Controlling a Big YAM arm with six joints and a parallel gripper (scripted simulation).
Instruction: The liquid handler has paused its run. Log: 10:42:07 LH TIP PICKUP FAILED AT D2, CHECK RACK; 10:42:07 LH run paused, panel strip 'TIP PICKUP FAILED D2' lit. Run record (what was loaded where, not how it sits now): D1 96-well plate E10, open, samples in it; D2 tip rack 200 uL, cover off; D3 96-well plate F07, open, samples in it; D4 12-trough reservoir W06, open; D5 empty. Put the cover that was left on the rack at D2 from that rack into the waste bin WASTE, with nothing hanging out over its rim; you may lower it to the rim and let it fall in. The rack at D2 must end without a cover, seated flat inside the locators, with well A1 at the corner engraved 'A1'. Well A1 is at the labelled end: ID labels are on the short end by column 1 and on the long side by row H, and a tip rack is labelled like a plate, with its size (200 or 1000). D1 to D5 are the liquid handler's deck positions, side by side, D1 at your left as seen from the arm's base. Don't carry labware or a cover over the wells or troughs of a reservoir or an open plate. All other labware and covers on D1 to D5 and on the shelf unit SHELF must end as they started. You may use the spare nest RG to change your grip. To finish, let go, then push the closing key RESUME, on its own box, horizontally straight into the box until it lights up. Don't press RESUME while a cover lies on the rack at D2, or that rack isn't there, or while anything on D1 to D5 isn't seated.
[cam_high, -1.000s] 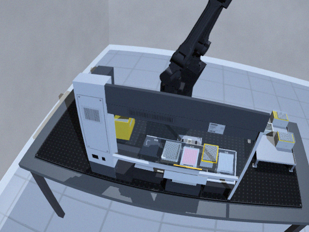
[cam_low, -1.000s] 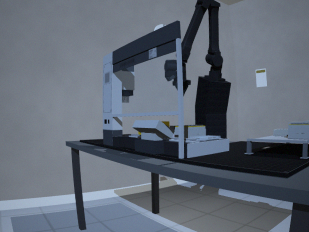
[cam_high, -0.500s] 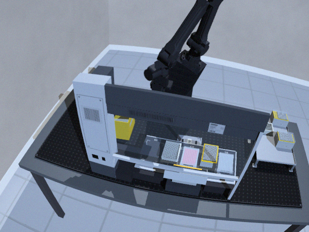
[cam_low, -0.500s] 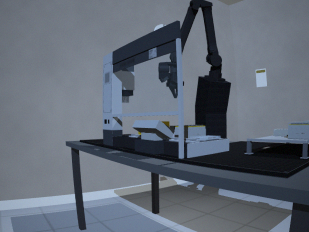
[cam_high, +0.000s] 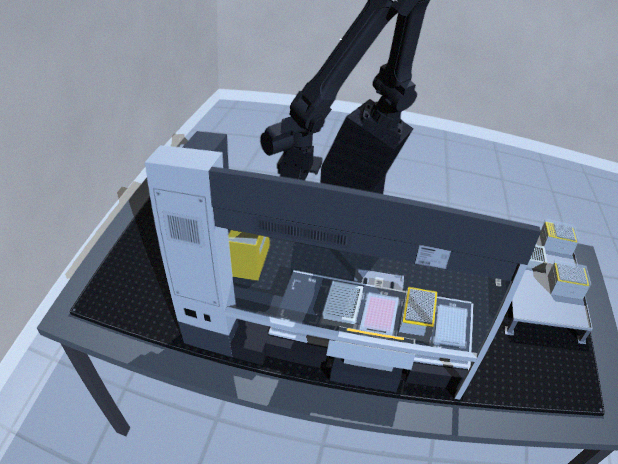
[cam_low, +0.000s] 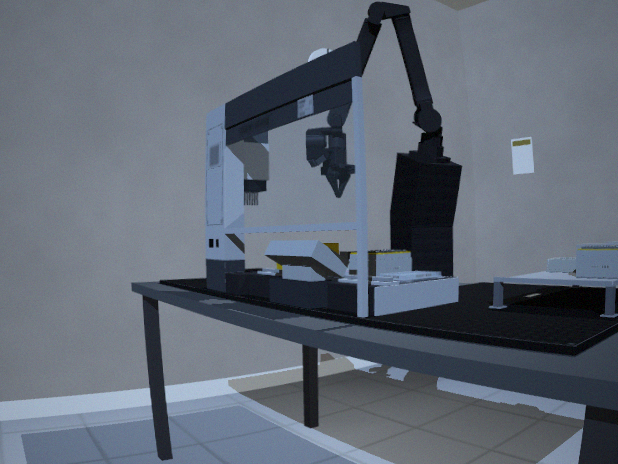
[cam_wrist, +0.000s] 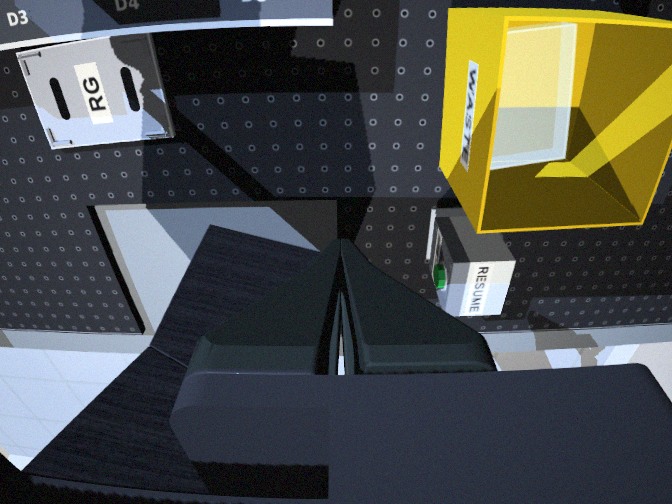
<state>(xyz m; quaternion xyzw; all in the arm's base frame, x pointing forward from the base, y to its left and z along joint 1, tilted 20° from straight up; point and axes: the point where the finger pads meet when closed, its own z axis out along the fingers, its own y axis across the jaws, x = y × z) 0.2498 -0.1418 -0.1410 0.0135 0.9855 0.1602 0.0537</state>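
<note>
Now: hand 22 cm above the resume box, 17 cm past it and 12 cm to the left of it. Round my hand: clear cover: 27 cm below, 18 cm to the right, 1 cm behind; reservoir W06: 22 cm below, 16 cm to the left, 16 cm ahead; yellow waste bin: 24 cm below, 17 cm to the right.
</note>
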